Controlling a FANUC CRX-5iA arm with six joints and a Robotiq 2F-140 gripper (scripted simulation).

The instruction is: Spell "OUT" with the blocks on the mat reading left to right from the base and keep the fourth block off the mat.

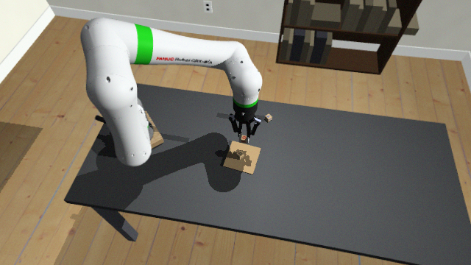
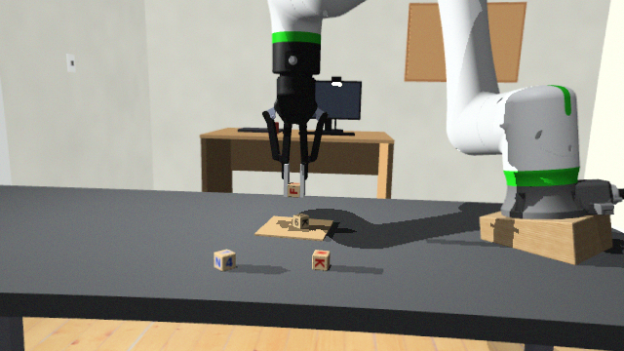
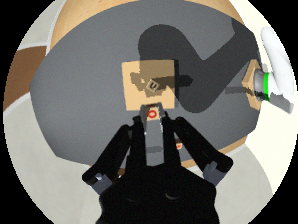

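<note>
My gripper is now 10 mm short of the tan mat, 40 mm to the left of it and 110 mm above it.
</note>
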